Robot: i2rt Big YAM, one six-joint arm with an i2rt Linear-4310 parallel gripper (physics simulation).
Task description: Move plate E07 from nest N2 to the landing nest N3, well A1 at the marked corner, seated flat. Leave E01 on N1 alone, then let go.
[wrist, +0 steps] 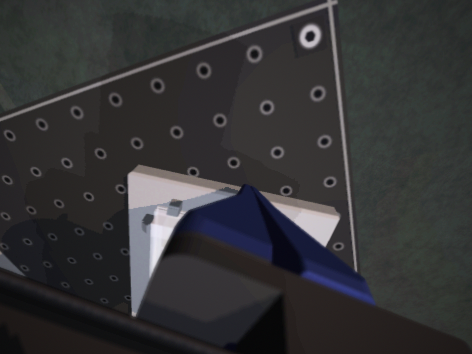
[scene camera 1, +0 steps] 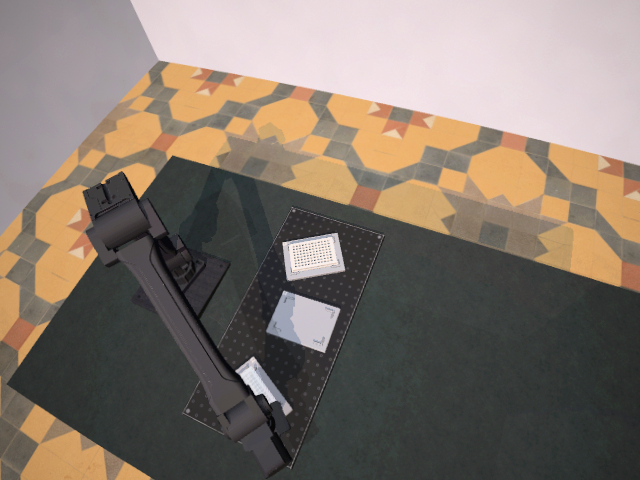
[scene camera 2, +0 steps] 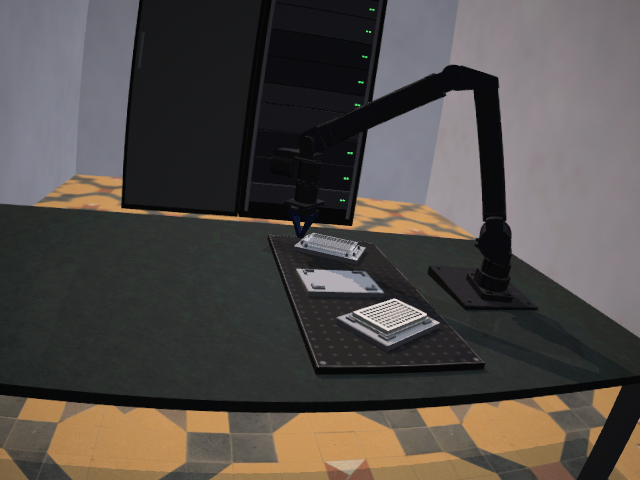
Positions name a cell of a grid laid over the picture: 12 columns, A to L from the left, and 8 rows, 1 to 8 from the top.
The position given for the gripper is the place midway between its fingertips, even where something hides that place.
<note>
The gripper (scene camera 2: F4) is shut, holding nothing. Further things: a baseplate corner marker (wrist: H1).
The gripper also shows in the wrist view (wrist: G5).
</note>
